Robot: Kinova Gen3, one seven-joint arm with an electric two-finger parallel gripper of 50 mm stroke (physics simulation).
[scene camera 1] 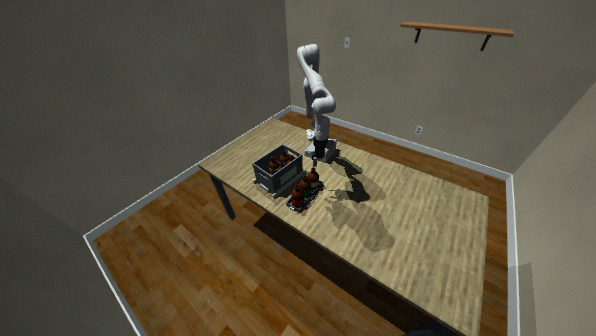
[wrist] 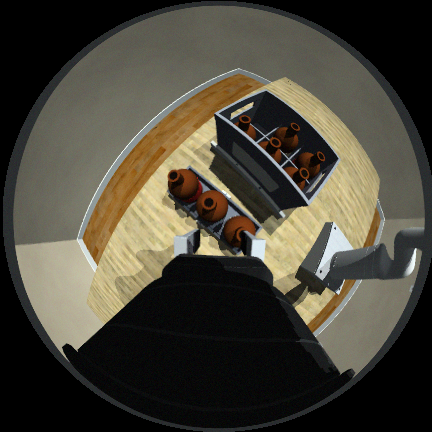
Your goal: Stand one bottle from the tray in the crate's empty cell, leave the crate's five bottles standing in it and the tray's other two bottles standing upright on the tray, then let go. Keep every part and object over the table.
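Places are measured from the arm's base along level axes (x ahead, y left, z up), in centimetres.
Pixels of known places: gripper, fingertip midpoint: (scene camera 1: pixel 314 163) (wrist: pixel 220 238); arm's base at its link origin: (wrist: pixel 336 265).
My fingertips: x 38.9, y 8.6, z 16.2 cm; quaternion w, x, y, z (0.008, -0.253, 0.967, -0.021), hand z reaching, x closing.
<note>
Ahead of a thing's pixels: the offset from my fingertips to its top centre. "spot": to the spot under its first point. Level surfaces: height alone.
A dark grey crate {dx -1.4, dy -25.9, dz -6.5 cm} (scene camera 1: pixel 276 182) (wrist: pixel 225 137) stands on the table with five brown bottles in it; its empty cell {spot: dx +5.8, dy -36.9, dz -16.8 cm} (wrist: pixel 266 116) is at the far upper-left corner in the wrist view. Beside it, a narrow tray {spot: dx +0.0, dy -5.1, dz -23.5 cm} (wrist: pixel 231 212) holds three upright brown bottles: a red-label one {dx +13.7, dy -4.5, dz -8.0 cm} (scene camera 1: pixel 297 196) (wrist: pixel 184 185) at one end, a green-label one {dx +4.8, dy -3.5, dz -8.0 cm} (scene camera 1: pixel 305 185) (wrist: pixel 212 205) in the middle and a pale-label one {dx -3.5, dy -1.8, dz -8.0 cm} (scene camera 1: pixel 313 178) (wrist: pixel 239 230) at the end nearer the robot base. My gripper (scene camera 1: pixel 315 162) (wrist: pixel 220 238) is open and empty, above the pale-label end; one finger overlaps that bottle in the wrist view.
The robot base (scene camera 1: pixel 320 150) (wrist: pixel 325 255) stands at the table's back edge. The crate's long wall faces the tray, with a narrow gap between them. The table {dz -24.0 cm} (scene camera 1: pixel 425 215) (wrist: pixel 150 225) has its front edge close to the red-label end of the tray.
</note>
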